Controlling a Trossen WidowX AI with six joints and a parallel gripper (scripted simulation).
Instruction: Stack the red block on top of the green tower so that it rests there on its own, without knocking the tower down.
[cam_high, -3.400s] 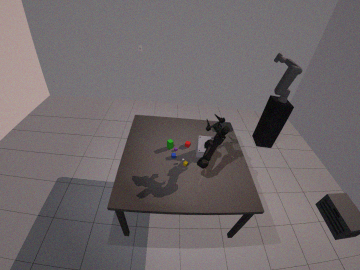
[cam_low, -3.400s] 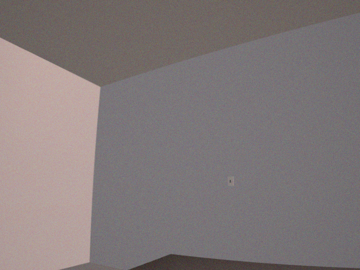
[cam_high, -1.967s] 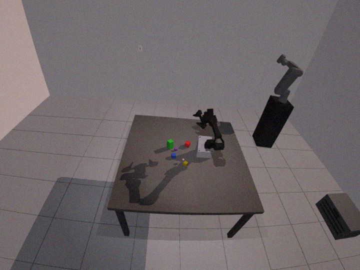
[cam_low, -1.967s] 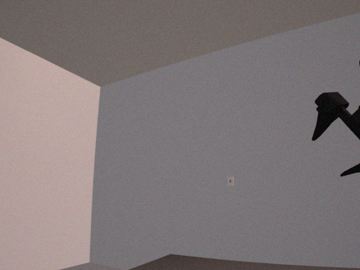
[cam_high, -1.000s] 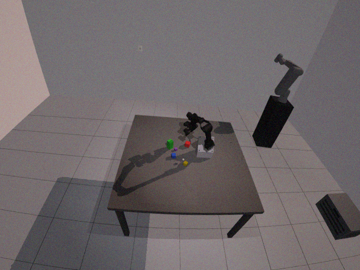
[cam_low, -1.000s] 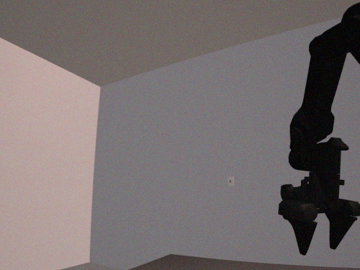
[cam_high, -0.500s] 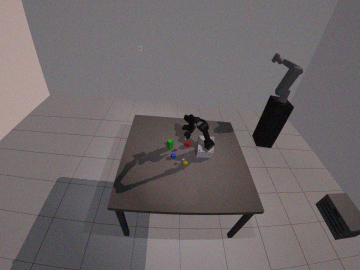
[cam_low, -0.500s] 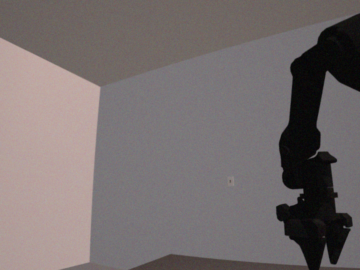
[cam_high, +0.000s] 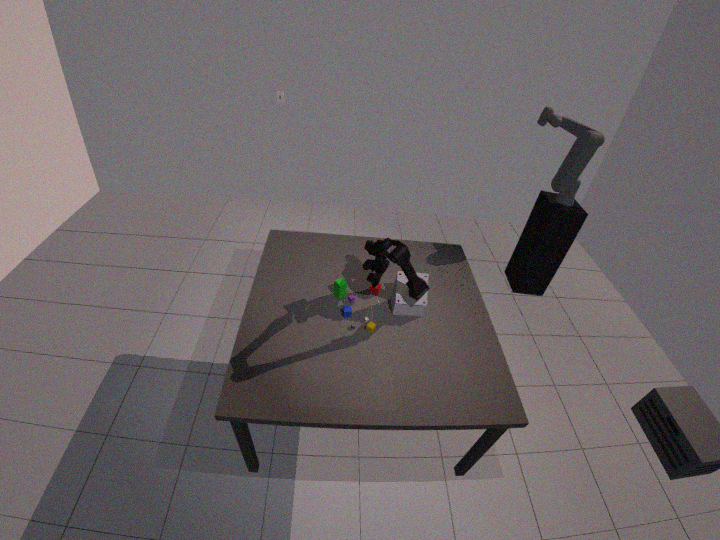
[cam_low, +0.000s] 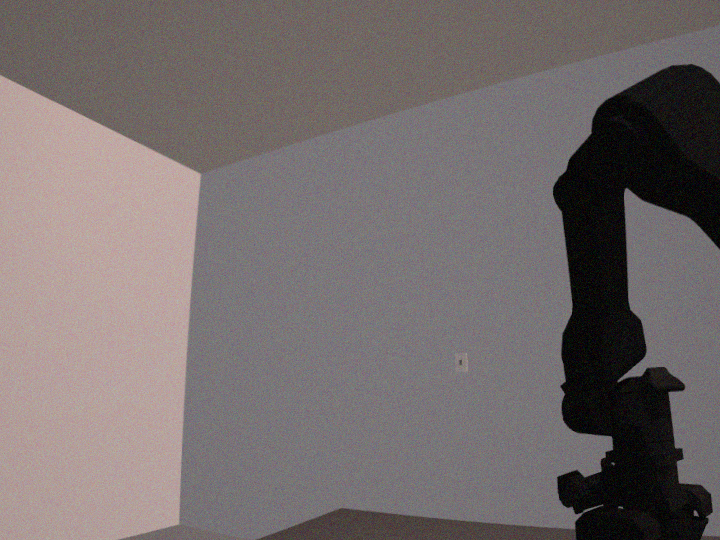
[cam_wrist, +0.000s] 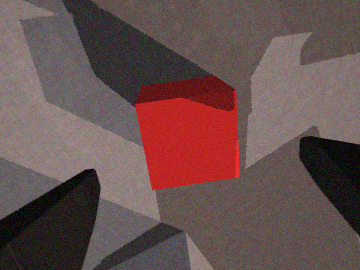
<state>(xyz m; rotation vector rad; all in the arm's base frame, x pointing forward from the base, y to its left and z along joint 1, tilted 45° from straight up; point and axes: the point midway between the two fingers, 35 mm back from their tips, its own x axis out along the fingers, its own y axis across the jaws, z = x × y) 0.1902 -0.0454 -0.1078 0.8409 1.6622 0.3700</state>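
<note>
The red block is 4 cm below my gripper tip. Round my gripper tip: yellow block (1 cm ahead, 28 cm to the left, 5 cm below); blue block (14 cm ahead, 19 cm to the left, 5 cm below); small purple block (12 cm ahead, 9 cm to the left, 5 cm below).
</note>
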